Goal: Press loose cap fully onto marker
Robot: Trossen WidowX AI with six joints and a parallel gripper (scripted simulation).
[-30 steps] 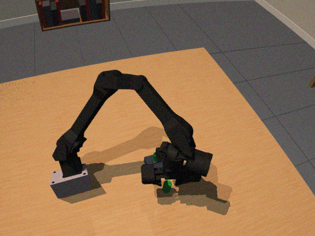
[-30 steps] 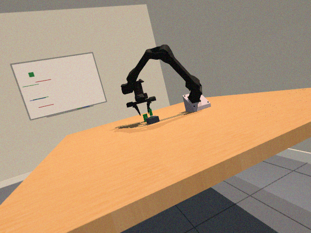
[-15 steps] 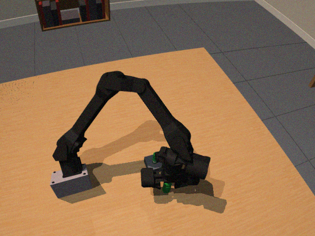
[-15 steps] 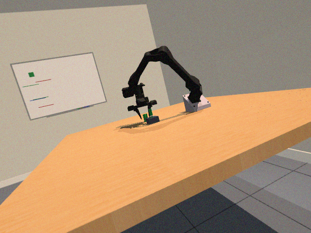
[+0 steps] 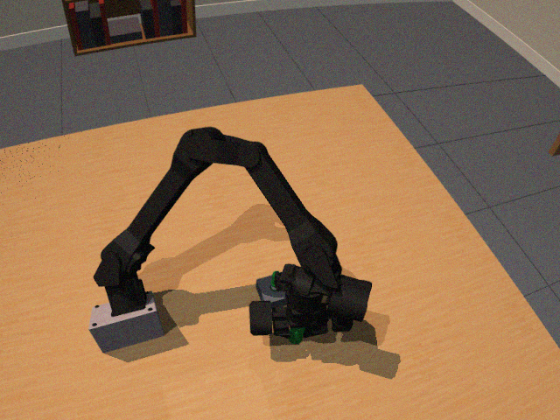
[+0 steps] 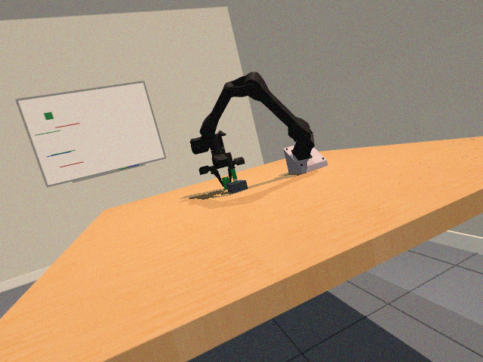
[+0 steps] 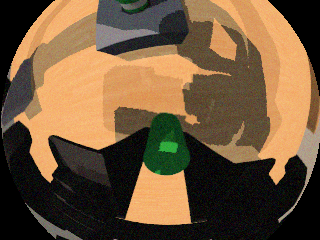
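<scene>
Right now my gripper tip is 11 cm to the right of the dark grey holder block and 1 cm past it. The rest, counted from my gripper tip: green cap (1 cm above).
</scene>
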